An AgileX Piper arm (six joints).
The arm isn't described. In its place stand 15 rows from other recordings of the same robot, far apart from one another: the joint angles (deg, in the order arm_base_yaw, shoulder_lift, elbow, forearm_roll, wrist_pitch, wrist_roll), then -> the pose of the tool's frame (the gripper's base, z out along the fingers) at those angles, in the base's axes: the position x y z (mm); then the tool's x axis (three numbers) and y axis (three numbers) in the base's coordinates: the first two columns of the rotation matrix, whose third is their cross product.
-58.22 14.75 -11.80 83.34 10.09 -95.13 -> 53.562, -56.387, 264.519, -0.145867, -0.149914, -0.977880, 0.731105, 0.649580, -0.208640
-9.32 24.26 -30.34 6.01 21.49 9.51 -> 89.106, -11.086, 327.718, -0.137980, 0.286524, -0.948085, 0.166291, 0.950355, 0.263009
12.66 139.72 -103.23 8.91 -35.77 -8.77 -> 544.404, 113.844, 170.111, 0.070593, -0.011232, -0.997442, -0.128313, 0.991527, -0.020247
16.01 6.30 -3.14 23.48 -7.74 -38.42 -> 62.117, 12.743, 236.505, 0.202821, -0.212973, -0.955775, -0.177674, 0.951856, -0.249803
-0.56 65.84 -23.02 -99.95 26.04 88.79 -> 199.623, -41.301, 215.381, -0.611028, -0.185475, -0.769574, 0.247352, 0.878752, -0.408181
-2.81 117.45 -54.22 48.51 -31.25 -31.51 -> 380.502, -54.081, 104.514, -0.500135, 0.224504, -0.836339, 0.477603, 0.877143, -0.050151
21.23 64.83 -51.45 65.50 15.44 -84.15 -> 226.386, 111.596, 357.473, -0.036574, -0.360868, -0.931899, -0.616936, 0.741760, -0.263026
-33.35 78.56 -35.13 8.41 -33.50 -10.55 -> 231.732, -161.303, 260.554, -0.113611, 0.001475, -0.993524, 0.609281, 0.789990, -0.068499
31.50 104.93 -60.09 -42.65 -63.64 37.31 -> 300.362, 248.853, 262.303, -0.007600, 0.237584, -0.971337, -0.942721, 0.322252, 0.086197
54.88 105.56 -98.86 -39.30 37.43 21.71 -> 279.024, 335.823, 354.283, -0.190402, -0.585405, -0.788066, -0.617138, 0.695673, -0.367668
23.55 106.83 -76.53 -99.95 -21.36 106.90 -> 380.212, 201.328, 253.425, -0.515824, -0.114280, -0.849038, -0.607708, 0.747354, 0.268613
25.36 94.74 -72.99 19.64 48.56 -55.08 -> 304.115, 169.518, 271.133, -0.259821, -0.836837, -0.481867, -0.923915, 0.360556, -0.127990
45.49 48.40 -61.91 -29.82 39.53 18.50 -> 128.987, 90.127, 434.882, -0.161876, -0.290817, -0.942986, -0.481574, 0.857355, -0.181740
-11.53 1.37 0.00 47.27 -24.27 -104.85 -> 42.172, -36.645, 236.734, -0.234236, -0.796761, -0.557050, 0.531851, 0.374621, -0.759469
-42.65 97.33 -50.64 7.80 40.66 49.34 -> 217.767, -189.657, 158.016, 0.132283, 0.991191, -0.006407, 0.978094, -0.129482, 0.162992
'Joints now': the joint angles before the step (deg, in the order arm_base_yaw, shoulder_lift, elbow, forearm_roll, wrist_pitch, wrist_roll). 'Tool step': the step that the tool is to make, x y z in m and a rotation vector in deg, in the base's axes. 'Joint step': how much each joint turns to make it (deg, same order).
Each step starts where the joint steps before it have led.
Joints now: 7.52, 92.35, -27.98, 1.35, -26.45, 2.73
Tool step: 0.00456, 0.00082, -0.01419, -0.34, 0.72, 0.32
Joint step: 0.00, 3.89, -0.15, -0.40, -2.98, 0.00
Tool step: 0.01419, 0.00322, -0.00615, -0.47, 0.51, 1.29
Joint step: 0.00, 3.41, -3.05, -1.73, 0.22, 0.46
